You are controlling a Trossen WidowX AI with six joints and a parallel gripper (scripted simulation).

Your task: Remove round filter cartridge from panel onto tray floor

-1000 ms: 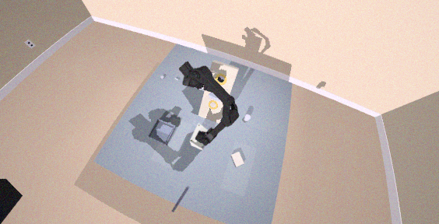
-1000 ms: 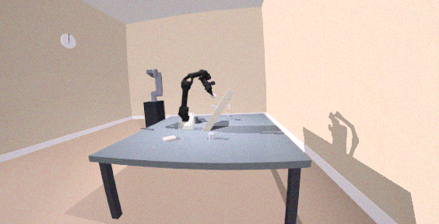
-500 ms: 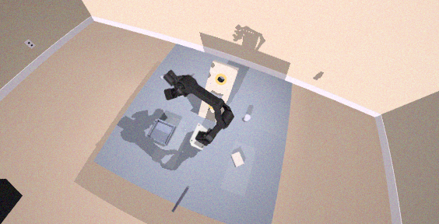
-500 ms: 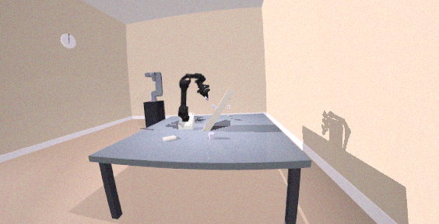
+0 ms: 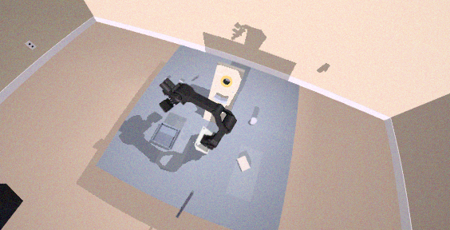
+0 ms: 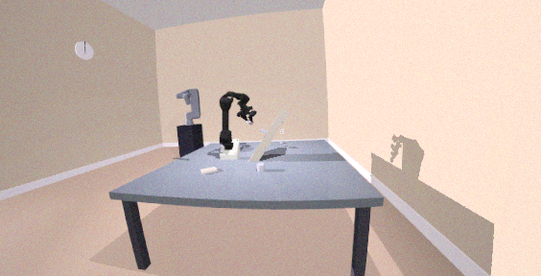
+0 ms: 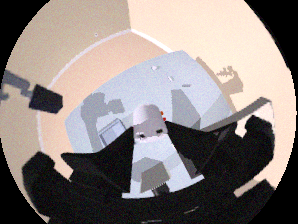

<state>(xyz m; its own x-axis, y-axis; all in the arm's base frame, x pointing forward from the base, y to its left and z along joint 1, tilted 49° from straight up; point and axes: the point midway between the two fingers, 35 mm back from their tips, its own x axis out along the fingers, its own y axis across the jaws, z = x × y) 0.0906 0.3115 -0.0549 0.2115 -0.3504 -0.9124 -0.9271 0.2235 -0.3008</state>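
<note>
Now: the shallow grey tray 250 mm below my gripper tip, 180 mm behind it and 20 mm to the left of it. The rest, counted from my gripper tip: beige block (570 mm to the right, 260 mm below, 120 mm behind); white round filter cartridge (right at my gripper tip).
</note>
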